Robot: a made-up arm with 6 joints. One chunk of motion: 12 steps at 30 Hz.
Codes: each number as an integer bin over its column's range. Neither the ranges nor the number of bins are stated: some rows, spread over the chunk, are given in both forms.
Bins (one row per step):
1: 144 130 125 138 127 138
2: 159 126 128 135 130 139
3: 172 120 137 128 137 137
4: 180 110 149 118 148 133
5: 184 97 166 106 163 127
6: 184 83 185 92 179 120
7: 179 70 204 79 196 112
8: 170 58 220 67 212 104
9: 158 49 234 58 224 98
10: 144 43 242 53 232 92
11: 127 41 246 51 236 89
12: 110 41 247 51 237 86
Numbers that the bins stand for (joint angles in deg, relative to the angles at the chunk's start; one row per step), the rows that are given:
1: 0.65 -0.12 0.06 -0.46 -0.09 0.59
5: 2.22 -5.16 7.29 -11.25 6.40 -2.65
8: 1.67 -11.13 16.82 -24.40 15.24 -9.41
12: -0.69 -13.73 21.59 -29.80 19.75 -14.71
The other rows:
2: 1.24 -0.73 0.59 -1.47 0.45 0.88
3: 1.75 -1.65 2.18 -3.83 1.71 0.29
4: 2.06 -3.18 4.29 -7.20 3.70 -0.88
6: 2.22 -7.31 10.65 -15.97 9.29 -4.71
7: 2.02 -9.29 14.00 -20.36 12.36 -7.06
9: 1.20 -12.51 19.29 -27.44 17.41 -11.18
10: 0.65 -13.42 20.71 -29.13 18.85 -12.94
11: -0.02 -13.73 21.41 -29.80 19.57 -13.82

